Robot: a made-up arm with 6 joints.
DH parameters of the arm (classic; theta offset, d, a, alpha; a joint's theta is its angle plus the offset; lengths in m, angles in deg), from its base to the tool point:
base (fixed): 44.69 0 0.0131 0
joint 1: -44.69 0.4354 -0.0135 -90
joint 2: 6.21 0 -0.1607 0
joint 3: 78.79 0.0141 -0.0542 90
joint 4: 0 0.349 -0.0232 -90
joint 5: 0 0.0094 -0.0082 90
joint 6: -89.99 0.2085 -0.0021 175
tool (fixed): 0.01 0.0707 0 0
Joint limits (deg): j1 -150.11..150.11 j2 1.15..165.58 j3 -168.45..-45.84 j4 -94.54..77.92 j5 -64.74..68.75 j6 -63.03..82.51
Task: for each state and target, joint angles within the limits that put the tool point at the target. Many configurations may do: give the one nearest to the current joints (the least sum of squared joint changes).
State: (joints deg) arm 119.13 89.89 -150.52 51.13 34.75 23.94
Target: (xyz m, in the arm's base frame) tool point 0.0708 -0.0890 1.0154
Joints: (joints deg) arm 150.11 65.06 -158.68 20.98 61.10 26.39
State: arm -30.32 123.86 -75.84 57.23 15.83 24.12
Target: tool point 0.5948 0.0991 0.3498
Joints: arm 8.24 144.89 -112.21 54.64 8.46 23.00
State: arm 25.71 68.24 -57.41 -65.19 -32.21 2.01
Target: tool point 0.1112 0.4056 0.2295
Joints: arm 60.01 115.02 -53.00 -65.58 -27.67 1.88
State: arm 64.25 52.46 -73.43 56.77 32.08 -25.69
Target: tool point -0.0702 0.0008 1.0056
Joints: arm 57.99 35.77 -105.09 62.46 36.09 -26.45
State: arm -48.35 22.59 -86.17 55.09 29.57 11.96
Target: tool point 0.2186 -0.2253 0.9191
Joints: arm -51.52 70.19 -99.59 55.34 14.67 11.60
